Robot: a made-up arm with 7 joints.
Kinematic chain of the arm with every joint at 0, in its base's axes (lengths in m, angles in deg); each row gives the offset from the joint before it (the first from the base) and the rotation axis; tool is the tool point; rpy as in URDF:
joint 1: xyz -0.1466 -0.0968 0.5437 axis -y
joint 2: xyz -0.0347 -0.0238 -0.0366 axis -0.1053 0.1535 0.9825
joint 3: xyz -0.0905 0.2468 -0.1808 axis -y
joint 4: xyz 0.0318 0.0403 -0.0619 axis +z
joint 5: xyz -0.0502 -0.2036 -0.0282 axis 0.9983 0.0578 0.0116
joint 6: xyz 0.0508 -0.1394 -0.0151 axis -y
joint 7: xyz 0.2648 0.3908 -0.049 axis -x
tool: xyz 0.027 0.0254 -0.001 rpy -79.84 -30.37 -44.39
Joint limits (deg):
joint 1: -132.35..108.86
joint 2: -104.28..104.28
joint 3: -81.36..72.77
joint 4: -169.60..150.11
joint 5: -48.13..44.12
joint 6: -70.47..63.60
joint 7: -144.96..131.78
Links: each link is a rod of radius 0.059 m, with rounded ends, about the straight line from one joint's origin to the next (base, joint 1, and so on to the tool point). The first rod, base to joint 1, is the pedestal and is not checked.
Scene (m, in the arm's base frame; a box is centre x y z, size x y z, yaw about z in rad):
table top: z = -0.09
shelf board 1: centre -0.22 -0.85 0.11 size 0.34 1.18 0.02 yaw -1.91
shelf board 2: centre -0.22 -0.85 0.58 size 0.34 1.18 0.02 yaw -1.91
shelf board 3: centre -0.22 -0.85 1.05 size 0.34 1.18 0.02 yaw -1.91
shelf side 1: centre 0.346 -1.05 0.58 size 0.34 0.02 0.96 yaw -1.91
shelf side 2: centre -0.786 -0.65 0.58 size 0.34 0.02 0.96 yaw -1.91
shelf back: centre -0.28 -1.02 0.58 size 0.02 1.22 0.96 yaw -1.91
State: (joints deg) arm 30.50 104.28 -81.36 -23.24 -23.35 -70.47 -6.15
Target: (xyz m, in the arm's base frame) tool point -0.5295 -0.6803 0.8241
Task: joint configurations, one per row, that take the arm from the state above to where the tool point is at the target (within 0.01 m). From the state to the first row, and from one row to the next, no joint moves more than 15 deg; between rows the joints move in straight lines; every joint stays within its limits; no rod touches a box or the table.
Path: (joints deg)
1: 24.57 97.25 -81.36 -35.17 -22.17 -57.58 1.97
2: 18.63 90.22 -81.36 -47.10 -20.99 -44.68 10.08
3: 12.70 83.19 -81.36 -59.03 -19.82 -31.79 18.20
4: 6.76 76.16 -81.36 -70.95 -18.64 -18.89 26.32
5: 0.83 69.13 -81.36 -82.88 -17.46 -6.00 34.43
6: -5.11 62.10 -81.36 -94.81 -16.28 6.89 42.55
7: -17.91 58.57 -81.36 -100.87 -18.75 0.43 31.78
8: -30.71 55.04 -81.36 -106.93 -21.22 -6.04 21.01
9: -43.51 51.51 -81.36 -113.00 -23.69 -12.51 10.23
10: -56.31 47.98 -81.36 -119.06 -26.16 -18.97 -0.54
11: -53.23 54.74 -77.56 -114.40 -31.65 -31.85 0.61
12: -50.15 61.50 -73.76 -109.75 -37.15 -44.72 1.75
13: -47.07 68.26 -69.96 -105.09 -42.64 -57.60 2.90
14: -43.99 75.02 -66.16 -100.44 -48.13 -70.47 4.04

